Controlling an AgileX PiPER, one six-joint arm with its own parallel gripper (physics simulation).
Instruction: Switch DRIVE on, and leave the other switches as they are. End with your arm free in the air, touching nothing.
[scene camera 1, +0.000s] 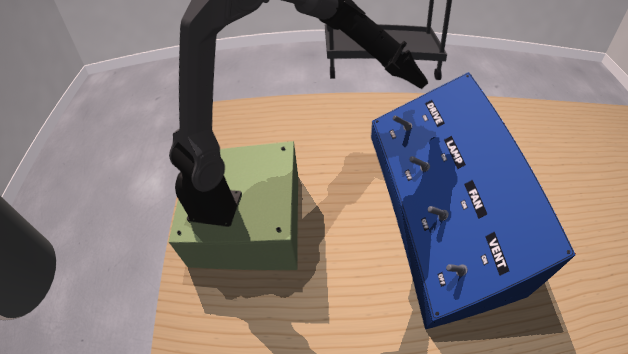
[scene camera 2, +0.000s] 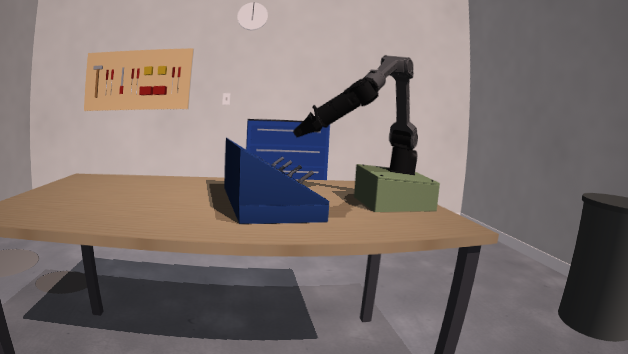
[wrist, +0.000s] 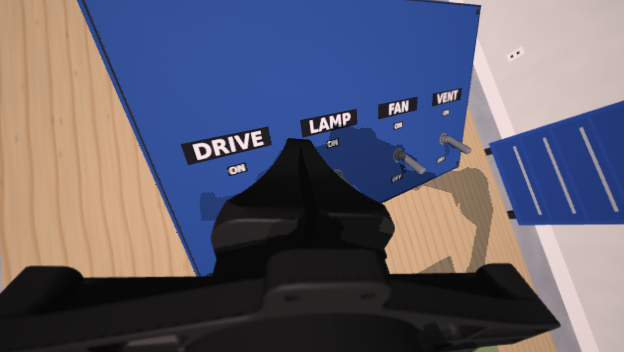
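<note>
A blue sloped panel carries a row of grey toggle levers. The DRIVE lever leans to its OFF side in scene camera 1; the gripper hides it in the wrist view. The LAMP lever, FAN lever and VENT lever also lean to OFF. The LAMP lever is mostly hidden in the wrist view. My gripper is shut and empty, in the air above the DRIVE end of the panel, touching nothing.
The arm stands on a green box on the wooden table, across from the levers. A dark cart stands on the floor behind the table. A blue drawer cabinet stands farther off.
</note>
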